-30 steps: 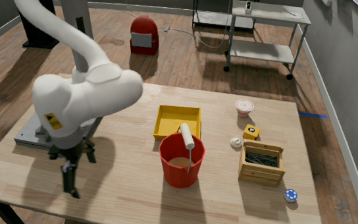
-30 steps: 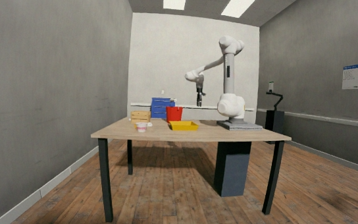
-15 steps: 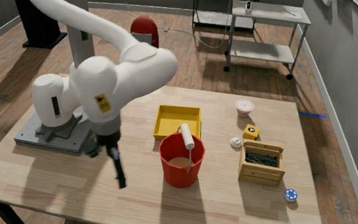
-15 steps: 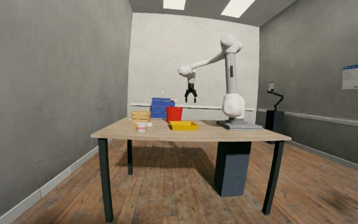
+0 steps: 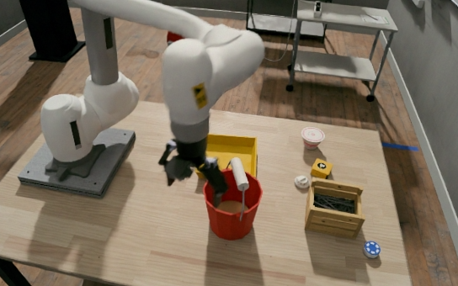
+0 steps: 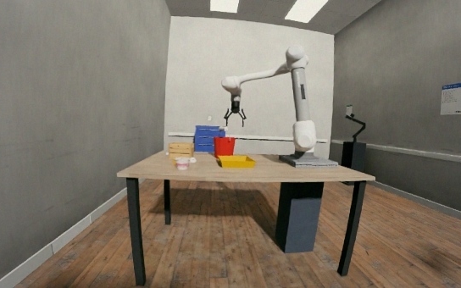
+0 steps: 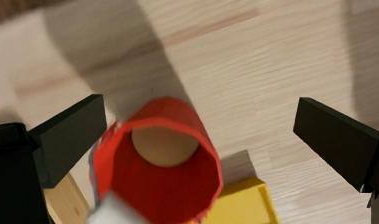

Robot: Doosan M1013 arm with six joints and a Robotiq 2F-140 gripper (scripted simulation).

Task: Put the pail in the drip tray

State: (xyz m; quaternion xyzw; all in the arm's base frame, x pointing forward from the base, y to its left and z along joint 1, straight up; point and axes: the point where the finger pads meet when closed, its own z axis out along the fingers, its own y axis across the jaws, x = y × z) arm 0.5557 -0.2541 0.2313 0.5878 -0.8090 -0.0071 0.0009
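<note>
The red pail lies 13 cm below my hand, 11 cm to the left of it and 9 cm ahead of it. Round my hand: white cup (57 cm to the left, 36 cm ahead, 24 cm below); then blue disc (56 cm ahead, 26 cm below, 7 cm to the left); then yellow drip tray (40 cm to the left, 26 cm below, 3 cm ahead).
</note>
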